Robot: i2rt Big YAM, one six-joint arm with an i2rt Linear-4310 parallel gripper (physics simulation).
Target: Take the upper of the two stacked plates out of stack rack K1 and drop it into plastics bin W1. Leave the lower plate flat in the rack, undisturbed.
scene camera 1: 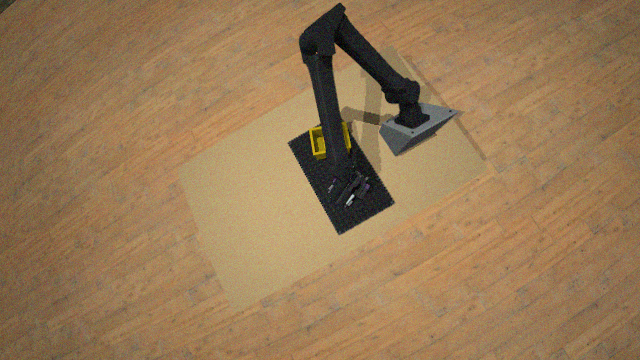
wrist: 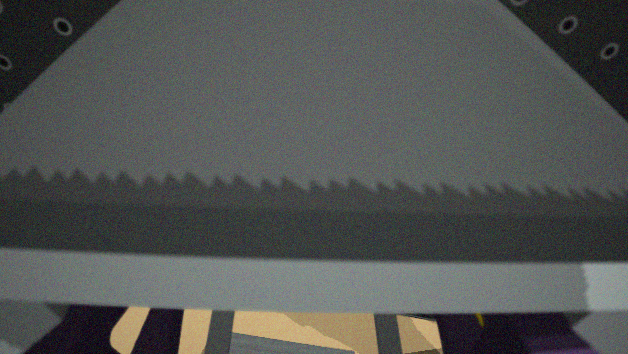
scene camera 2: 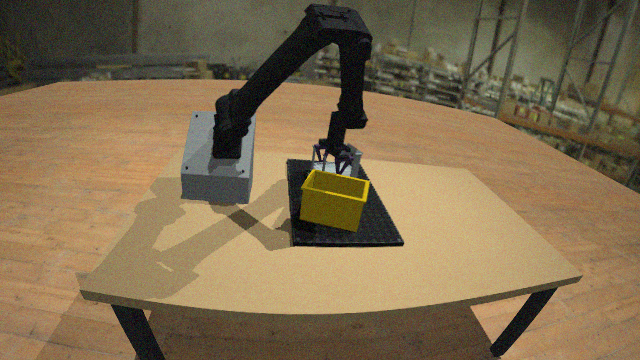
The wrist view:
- stack rack K1: 452, 114
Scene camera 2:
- my gripper: 329, 170
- yellow plastics bin W1: 325, 181
